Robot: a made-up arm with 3 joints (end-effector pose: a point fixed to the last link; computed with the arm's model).
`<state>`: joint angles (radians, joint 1 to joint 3).
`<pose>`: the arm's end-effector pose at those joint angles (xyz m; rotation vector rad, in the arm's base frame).
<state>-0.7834 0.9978 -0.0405</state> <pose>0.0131 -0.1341 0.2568 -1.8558 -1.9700 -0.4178</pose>
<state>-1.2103 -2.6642 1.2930</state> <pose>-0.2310 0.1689 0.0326 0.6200 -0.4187 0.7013</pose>
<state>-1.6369 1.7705 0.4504</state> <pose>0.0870 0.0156 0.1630 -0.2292 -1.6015 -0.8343</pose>
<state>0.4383 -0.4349 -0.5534</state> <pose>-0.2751 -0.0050 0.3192 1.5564 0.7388 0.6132</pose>
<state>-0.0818 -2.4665 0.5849</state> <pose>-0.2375 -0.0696 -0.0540 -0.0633 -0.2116 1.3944</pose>
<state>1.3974 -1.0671 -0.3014</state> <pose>-0.3498 -0.0281 0.2372 0.2834 1.0692 0.7192</pose>
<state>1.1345 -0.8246 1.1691</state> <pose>-0.2927 0.0062 0.3349 -0.3883 2.1394 0.1241</pose>
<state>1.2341 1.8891 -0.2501</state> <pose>0.0804 -0.0758 0.1613 1.3976 0.6907 -2.1999</pose>
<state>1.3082 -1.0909 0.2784</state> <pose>-0.3464 -0.0425 0.2710 -0.0490 1.4573 0.5552</pose>
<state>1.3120 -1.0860 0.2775</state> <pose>-0.3461 -0.0412 0.2713 -0.0480 1.4594 0.5488</pose>
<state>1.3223 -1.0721 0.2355</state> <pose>-0.3460 -0.0378 0.2697 -0.0173 1.4377 0.5487</pose>
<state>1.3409 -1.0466 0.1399</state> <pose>-0.3458 -0.0315 0.2655 0.0504 1.3827 0.5558</pose>
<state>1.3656 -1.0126 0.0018</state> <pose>-0.3452 -0.0224 0.2588 0.1433 1.2963 0.5674</pose>
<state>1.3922 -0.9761 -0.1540</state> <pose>-0.3437 -0.0119 0.2507 0.2411 1.1909 0.5797</pose>
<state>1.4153 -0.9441 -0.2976</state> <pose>-0.3416 -0.0021 0.2427 0.3248 1.0871 0.5910</pose>
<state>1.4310 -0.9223 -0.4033</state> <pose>-0.3395 0.0051 0.2367 0.3827 1.0069 0.6005</pose>
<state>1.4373 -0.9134 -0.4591</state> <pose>-0.3384 0.0084 0.2335 0.4125 0.9630 0.6088</pose>
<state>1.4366 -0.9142 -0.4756</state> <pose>-0.3384 0.0086 0.2326 0.4221 0.9493 0.6158</pose>
